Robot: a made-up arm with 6 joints. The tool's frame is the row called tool.
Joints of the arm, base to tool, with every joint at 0 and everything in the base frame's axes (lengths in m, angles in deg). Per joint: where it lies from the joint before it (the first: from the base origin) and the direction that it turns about. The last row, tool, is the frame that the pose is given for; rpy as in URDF.
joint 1: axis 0 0 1 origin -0.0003 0.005 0.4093
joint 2: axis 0.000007 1 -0.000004 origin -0.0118 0.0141 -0.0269
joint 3: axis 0.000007 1 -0.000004 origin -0.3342 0.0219 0.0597
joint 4: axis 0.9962 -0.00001 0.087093 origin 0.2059 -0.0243 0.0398
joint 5: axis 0.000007 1 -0.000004 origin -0.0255 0.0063 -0.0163
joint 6: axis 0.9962 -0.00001 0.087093 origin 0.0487 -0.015 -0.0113
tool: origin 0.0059 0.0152 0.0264 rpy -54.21 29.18 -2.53
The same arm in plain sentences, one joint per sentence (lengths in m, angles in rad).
The arm has six revolute joints in a row. What follows holds with every joint at zero, and every direction is one of the base frame's. Joint 1 sits 0.0003 m along -x and 0.005 m along +y and 0.4093 m along +z from the base frame's origin and turns about +z. Joint 2 sits 0.0118 m along -x and 0.0141 m along +y and 0.0269 m along -z from joint 1 and turns about +y. Joint 3 sits 0.3342 m along -x and 0.0219 m along +y and 0.0597 m along +z from joint 2 and turns about +y. Joint 4 sits 0.2059 m along +x and 0.0243 m along -y and 0.0398 m along +z from joint 3 and turns about the direction (0.9962, 0, 0.0871). Joint 5 sits 0.0255 m along -x and 0.0063 m along +y and 0.0163 m along -z from joint 4 and turns about +y. Joint 6 sits 0.0487 m along +x and 0.015 m along -y and 0.0113 m along -z from joint 5 and turns about the direction (0.9962, 0, 0.0871). The tool frame, which is the frame that the pose is given for, sits 0.0059 m along +x and 0.0152 m along +y and 0.0264 m along +z from joint 6; its axes are the base frame's turned by roll -0.9461, pitch 0.5093 and yaw -0.0442 rad (as in URDF: about the fixed x, then y, then z).
